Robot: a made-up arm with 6 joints.
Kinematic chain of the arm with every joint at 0, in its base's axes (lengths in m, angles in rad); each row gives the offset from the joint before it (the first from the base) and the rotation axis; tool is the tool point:
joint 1: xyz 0 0 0.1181 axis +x
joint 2: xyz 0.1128 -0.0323 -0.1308 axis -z
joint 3: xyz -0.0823 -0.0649 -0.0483 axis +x
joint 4: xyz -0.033 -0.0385 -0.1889 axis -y
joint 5: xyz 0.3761 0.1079 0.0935 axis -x
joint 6: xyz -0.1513 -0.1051 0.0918 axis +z
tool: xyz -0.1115 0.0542 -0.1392
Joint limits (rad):
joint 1: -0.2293..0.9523
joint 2: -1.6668..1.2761
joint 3: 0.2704..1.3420
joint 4: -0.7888..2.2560
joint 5: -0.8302..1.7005
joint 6: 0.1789..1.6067
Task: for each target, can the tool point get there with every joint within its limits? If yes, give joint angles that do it. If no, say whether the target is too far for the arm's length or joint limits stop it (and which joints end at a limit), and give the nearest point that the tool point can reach.
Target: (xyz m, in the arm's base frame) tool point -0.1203 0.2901 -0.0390
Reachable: yes | joints 0.2380 0.9805 0.8398 1.4940 1.3567 1.0558
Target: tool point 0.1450 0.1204 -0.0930
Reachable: yes | joints 0.3239 0.6071 1.1482 0.3282 -0.5733 0.4533
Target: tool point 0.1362 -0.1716 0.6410
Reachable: no: joint limits stop it (at a limit: joint 1, joint 5, joint 6) | nearest point 0.1296 -0.2098 0.1637 | short by 0.479 m
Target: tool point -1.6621 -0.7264 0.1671
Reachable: no: too far | nearest point -0.3620 -0.2528 -0.0153 | short by 1.396 m
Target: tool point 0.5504 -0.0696 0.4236
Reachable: no: joint limits stop it (at a limit: joint 1, joint 2, joint 5, joint 6) | nearest point 0.2999 -0.1499 0.1142 | short by 0.406 m
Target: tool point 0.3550 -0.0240 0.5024
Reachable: no: joint limits stop it (at a limit: joint 1, joint 2, joint 5, joint 6) | nearest point 0.2404 -0.1273 0.1402 | short by 0.394 m
